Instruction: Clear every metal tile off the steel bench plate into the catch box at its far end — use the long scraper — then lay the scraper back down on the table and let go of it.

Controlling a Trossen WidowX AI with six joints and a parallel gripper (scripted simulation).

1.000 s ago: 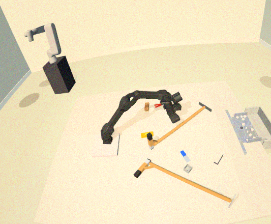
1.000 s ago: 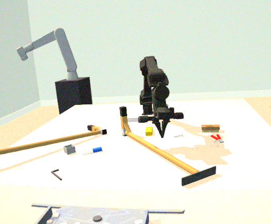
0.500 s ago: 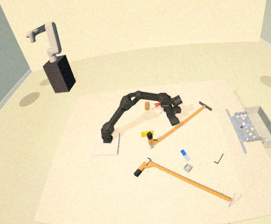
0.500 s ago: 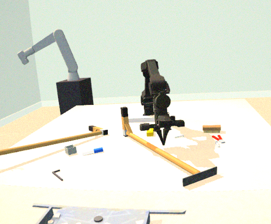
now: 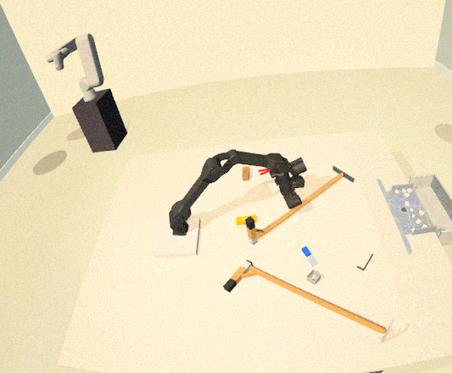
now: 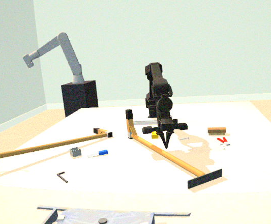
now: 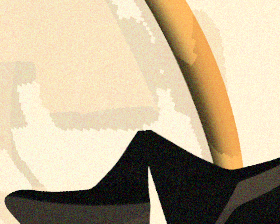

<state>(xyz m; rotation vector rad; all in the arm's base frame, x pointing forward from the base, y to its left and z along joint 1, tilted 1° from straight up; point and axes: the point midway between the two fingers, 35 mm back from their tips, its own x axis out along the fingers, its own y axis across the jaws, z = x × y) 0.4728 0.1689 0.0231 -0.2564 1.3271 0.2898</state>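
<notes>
The long scraper lies 5 cm ahead of my gripper tip, 5 cm above it and 2 cm to the right of it. The rest, counted from my gripper tip: yellow block 20 cm behind, 9 cm to the right; blue marker 29 cm to the right, 7 cm ahead, 1 cm below; red tool 24 cm to the left, 11 cm behind, 1 cm below.
</notes>
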